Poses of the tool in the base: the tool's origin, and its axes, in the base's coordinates. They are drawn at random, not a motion.
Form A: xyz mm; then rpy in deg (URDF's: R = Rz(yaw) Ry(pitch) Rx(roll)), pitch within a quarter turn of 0, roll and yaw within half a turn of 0.
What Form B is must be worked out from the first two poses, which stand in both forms.
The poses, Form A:
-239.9 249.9 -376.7 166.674 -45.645 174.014
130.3 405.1 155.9 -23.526 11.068 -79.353
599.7 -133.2 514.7 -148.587 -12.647 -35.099
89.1 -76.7 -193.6 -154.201 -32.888 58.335
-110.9 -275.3 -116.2 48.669 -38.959 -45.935
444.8 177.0 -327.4 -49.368 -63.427 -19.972
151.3 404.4 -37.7 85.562 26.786 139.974
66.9 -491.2 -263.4 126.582 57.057 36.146
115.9 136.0 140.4 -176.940 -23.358 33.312
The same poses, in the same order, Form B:
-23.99 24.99 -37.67 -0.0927 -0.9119 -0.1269 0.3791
13.03 40.51 15.59 -0.0959 0.2022 -0.6070 0.7625
59.97 -13.32 51.47 -0.9213 0.2601 -0.1822 0.2246
8.91 -7.67 -19.36 -0.7855 -0.5108 -0.1366 0.3214
-11.09 -27.53 -11.62 0.2391 -0.4313 -0.2087 0.8445
44.48 17.70 -32.74 -0.4327 -0.4088 -0.3502 0.7232
15.13 40.44 -3.77 0.0664 0.6790 0.6170 0.3922
6.69 -49.12 -26.34 0.6795 0.4475 -0.2831 0.5078
11.59 13.60 14.04 -0.9363 -0.2858 -0.1864 0.0831

